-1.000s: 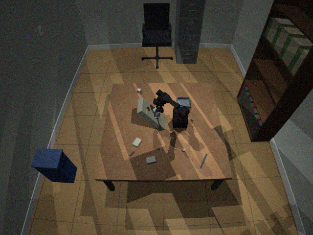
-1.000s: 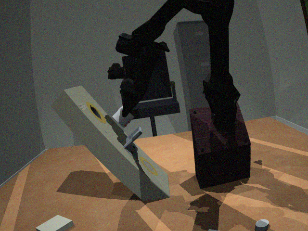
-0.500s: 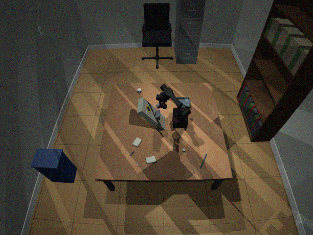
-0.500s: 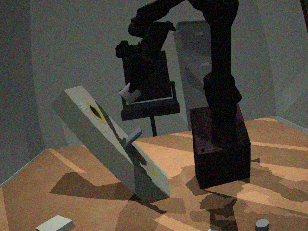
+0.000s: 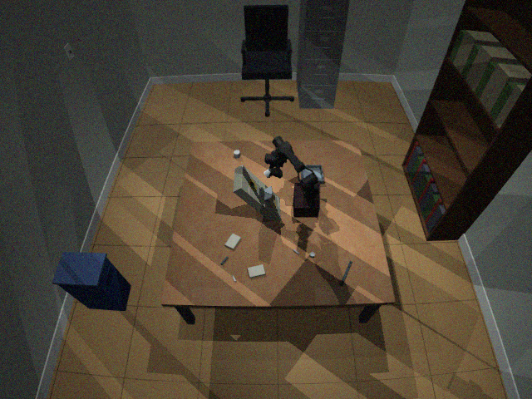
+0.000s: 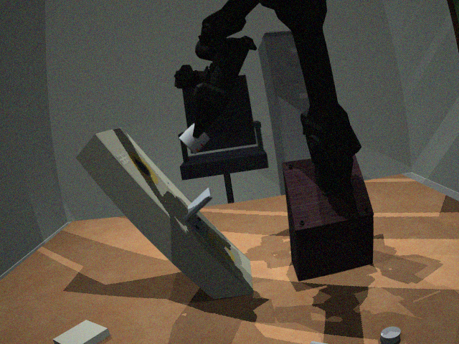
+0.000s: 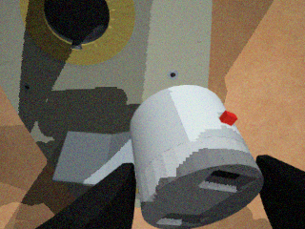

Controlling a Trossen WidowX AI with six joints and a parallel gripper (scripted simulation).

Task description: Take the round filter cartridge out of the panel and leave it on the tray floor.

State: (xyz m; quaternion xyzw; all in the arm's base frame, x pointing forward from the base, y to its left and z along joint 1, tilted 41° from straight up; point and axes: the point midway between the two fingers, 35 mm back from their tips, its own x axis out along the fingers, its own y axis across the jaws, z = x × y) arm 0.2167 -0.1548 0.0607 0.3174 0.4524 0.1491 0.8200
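The grey tray lies 300 mm behind my gripper tip, 200 mm to the right of it and 260 mm below it. Round my gripper tip: round grey filter cartridge (right at my gripper tip); then service panel (70 mm ahead, 60 mm to the left, 120 mm below).
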